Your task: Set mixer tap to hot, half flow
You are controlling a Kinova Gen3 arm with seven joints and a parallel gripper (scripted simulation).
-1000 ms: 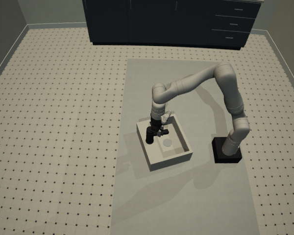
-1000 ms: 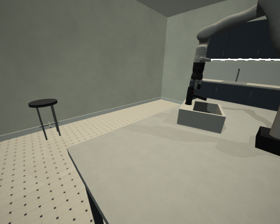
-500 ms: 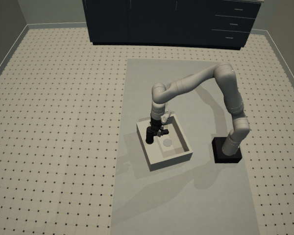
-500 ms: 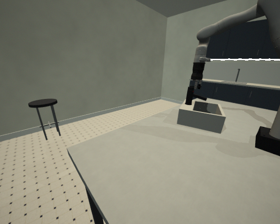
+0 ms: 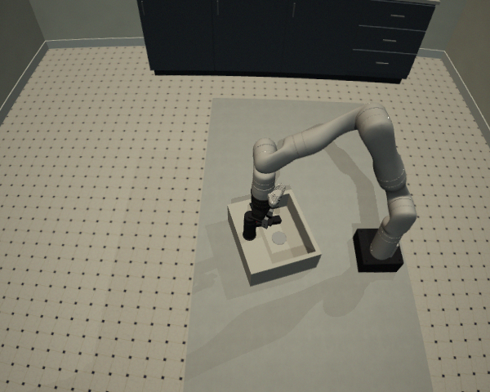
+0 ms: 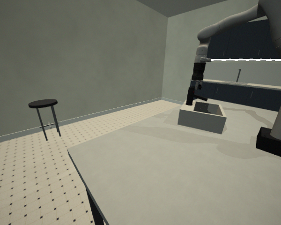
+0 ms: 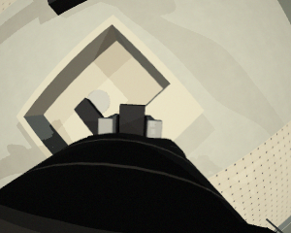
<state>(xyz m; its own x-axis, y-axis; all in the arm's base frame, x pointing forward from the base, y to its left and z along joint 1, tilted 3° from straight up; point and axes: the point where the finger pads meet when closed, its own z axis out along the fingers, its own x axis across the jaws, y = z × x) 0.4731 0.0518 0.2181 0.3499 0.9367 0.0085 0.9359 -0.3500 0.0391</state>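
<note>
Right now my hand is 20 mm short of the lever and 10 mm to the left of it. Round my hand: sink basin: 40 mm behind, 70 mm to the right, 240 mm below.
</note>
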